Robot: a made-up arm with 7 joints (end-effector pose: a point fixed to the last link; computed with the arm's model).
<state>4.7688 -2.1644 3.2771 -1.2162 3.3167 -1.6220 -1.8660</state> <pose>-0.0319 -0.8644 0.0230 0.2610 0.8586 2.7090</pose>
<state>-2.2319 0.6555 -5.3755 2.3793 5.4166 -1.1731 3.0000</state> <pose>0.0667 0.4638 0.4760 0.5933 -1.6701 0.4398</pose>
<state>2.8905 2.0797 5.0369 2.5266 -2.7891 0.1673 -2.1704</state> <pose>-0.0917 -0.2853 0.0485 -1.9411 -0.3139 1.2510</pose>
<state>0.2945 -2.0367 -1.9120 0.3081 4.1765 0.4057 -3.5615</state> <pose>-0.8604 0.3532 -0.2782 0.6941 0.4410 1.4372</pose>
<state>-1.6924 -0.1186 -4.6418 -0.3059 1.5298 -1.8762 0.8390</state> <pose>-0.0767 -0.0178 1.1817 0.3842 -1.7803 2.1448</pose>
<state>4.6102 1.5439 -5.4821 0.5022 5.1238 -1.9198 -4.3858</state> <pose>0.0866 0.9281 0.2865 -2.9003 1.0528 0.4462</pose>
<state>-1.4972 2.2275 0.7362 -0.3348 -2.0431 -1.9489 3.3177</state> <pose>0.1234 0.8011 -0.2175 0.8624 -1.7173 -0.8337</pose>
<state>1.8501 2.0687 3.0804 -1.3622 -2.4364 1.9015 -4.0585</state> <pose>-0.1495 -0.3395 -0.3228 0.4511 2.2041 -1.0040</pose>
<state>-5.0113 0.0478 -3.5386 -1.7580 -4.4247 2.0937 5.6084</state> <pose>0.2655 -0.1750 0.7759 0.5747 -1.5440 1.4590</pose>
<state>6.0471 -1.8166 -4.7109 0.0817 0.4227 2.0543 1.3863</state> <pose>-0.8114 -0.3346 -0.0255 -1.5294 0.0538 1.5499</pose>
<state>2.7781 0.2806 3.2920 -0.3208 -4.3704 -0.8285 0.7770</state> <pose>-0.3922 -0.0468 1.2265 -0.5775 2.6885 -1.0569</pose>
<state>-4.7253 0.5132 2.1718 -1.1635 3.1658 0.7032 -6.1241</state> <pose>0.3638 -0.5558 0.7691 -1.2903 0.0579 2.1742</pose>
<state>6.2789 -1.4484 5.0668 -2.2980 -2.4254 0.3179 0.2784</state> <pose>-0.2946 -0.3264 0.1695 -1.1928 -0.1917 1.5718</pose>
